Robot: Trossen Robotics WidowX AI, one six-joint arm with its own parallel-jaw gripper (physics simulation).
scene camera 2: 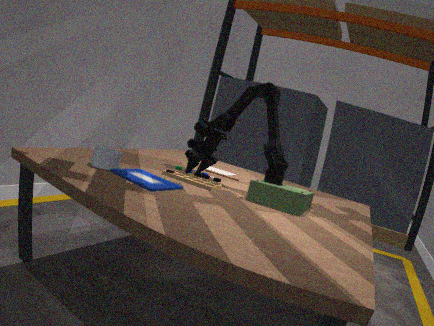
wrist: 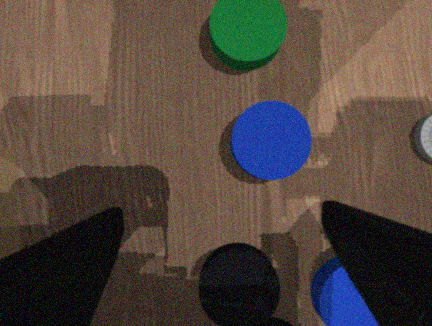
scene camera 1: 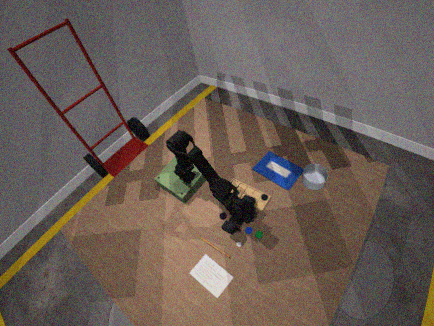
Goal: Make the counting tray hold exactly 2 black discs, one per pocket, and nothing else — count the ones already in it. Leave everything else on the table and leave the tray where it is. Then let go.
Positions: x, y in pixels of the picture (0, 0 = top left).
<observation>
a green disc [wrist: 243, 42]: on the table
</observation>
